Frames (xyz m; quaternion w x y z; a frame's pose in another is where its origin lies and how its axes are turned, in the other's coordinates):
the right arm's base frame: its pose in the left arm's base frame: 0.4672 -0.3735 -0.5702 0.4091 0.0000 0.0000 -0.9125
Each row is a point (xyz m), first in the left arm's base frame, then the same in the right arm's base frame.
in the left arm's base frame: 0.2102 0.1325 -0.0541
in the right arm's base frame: -0.2068 -0.5285 0.5161
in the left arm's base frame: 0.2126 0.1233 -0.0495
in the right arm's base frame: -0.2015 -0.5206 0.5207
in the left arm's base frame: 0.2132 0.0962 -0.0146
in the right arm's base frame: -0.1817 -0.5021 0.5556
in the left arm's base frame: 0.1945 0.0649 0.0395
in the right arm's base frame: -0.1459 -0.4953 0.6097
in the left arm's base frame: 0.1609 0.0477 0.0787
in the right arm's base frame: -0.1107 -0.5089 0.6489
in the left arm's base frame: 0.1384 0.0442 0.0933
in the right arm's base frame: -0.0931 -0.5234 0.6635
